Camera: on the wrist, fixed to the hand. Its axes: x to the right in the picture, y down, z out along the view.
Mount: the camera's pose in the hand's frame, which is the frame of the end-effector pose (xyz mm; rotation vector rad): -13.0 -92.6 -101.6 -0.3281 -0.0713 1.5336
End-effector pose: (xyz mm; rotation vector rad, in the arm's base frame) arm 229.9 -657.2 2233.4 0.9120 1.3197 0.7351
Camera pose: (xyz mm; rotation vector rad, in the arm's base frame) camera 122.8 -698.7 2156.8 1.5823 0.1723 1.9563
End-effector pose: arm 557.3 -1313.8 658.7 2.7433 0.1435 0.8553
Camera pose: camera 487.2 -1204.7 706.3 2.1344 -2.0500 0.8518
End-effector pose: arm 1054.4 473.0 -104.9 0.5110 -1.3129 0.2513
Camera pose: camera 1180.2 444.4 -154.2 -0.8765 -1.5410 1.2406
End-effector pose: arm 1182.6 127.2 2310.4 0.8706 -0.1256 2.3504
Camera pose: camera 1187.8 224.1 2212.2 -0.4748 1.0445 -2.1438
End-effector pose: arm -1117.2 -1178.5 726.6 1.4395 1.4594 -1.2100
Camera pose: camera -1196.8 -1078.2 778.4 1.6106 0.1628 -0.0253
